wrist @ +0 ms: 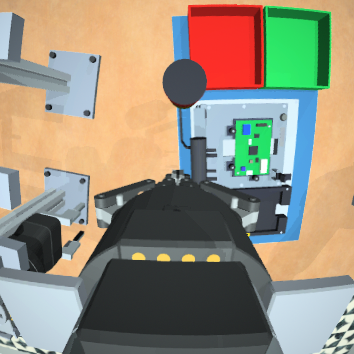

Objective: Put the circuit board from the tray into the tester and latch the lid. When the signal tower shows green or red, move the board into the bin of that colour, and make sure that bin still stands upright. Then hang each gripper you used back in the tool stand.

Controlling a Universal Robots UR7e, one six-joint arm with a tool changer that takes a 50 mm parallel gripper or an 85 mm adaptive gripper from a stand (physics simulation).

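Green bin (296,48) and red bin (229,48) visible. Tester lid (198,144) and green circuit board (252,137) too.
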